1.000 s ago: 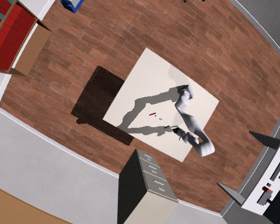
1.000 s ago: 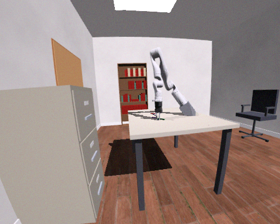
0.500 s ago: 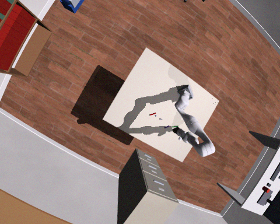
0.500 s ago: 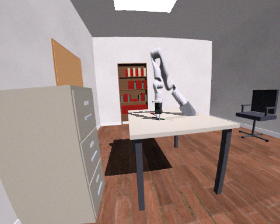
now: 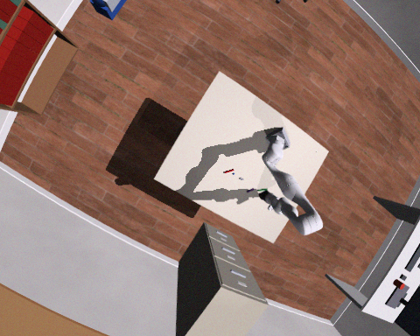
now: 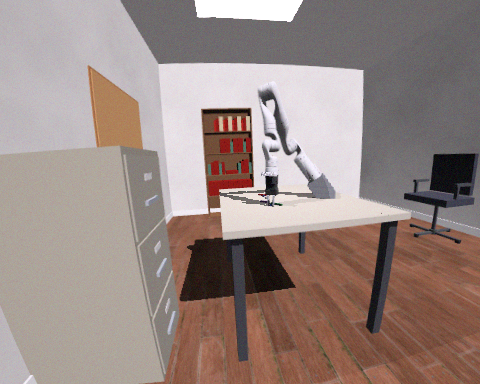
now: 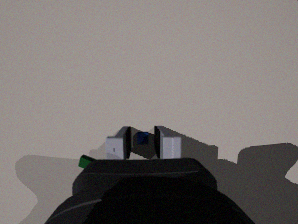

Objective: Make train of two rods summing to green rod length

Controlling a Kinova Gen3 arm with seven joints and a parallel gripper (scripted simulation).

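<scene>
The green rod is 40 mm behind my hand, 10 mm to the right of it and 10 mm below it. Also, from my hand: grey rod: 210 mm to the right, 60 mm behind, 10 mm below; red rod: 320 mm to the right, 70 mm behind, 10 mm below; purple rod: 100 mm to the right, 10 mm below.
</scene>
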